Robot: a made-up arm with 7 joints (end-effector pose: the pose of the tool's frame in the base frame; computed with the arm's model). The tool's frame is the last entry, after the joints.
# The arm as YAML. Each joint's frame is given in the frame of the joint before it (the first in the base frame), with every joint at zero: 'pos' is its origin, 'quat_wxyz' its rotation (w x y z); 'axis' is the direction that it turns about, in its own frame. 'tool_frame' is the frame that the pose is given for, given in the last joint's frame.
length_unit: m
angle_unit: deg
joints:
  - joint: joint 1
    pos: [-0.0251, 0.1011, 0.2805]
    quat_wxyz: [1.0, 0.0, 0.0, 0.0]
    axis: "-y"
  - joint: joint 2
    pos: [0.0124, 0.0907, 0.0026]
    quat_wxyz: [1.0, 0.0, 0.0, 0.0]
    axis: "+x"
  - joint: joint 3
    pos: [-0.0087, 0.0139, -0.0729]
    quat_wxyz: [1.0, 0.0, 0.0, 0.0]
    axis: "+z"
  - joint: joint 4
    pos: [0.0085, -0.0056, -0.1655]
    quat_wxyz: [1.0, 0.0, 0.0, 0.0]
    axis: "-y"
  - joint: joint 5
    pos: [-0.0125, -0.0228, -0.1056]
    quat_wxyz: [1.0, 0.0, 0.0, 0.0]
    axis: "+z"
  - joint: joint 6
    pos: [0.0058, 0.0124, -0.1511]
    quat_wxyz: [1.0, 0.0, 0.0, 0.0]
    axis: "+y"
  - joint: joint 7
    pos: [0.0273, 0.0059, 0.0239]
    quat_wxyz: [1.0, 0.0, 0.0, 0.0]
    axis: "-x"
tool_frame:
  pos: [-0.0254, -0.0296, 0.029]
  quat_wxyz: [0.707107, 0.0, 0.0, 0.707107]
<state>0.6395 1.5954 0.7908 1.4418 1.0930 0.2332 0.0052</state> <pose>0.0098 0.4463 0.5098 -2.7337 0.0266 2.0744</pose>
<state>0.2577 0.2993 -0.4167 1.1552 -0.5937 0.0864 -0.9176</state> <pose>0.2465 0.1777 -0.0295 -2.2893 -0.8236 2.4689</pose>
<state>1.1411 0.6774 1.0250 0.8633 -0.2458 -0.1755 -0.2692</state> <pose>0.2289 0.5346 0.3023 -1.9681 0.5917 2.9779</pose>
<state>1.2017 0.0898 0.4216 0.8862 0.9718 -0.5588 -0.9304</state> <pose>0.3999 0.2824 0.3328 0.2008 1.1208 -1.9492</pose>
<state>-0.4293 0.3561 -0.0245 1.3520 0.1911 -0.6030 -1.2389</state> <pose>0.0864 0.2596 -0.0890 -1.7080 -0.0980 2.7650</pose>
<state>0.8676 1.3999 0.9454 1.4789 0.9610 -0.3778 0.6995</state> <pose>-0.0112 0.5040 0.4629 2.6693 -0.3209 2.3501</pose>
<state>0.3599 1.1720 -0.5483 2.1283 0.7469 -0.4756 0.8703</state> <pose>0.1834 0.3048 0.1789 -1.5595 -0.6794 -0.1164</pose>
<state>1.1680 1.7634 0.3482 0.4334 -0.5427 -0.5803 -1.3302</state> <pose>-0.0709 0.6576 0.4241 -2.6742 0.7243 -2.1411</pose>
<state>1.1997 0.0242 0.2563 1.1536 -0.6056 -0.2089 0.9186</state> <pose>0.3356 0.2542 0.3357 -2.1069 -0.8811 1.3324</pose>
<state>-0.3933 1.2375 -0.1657 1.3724 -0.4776 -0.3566 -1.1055</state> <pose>0.1308 0.4557 0.0340 -3.1036 -1.1128 2.8442</pose>
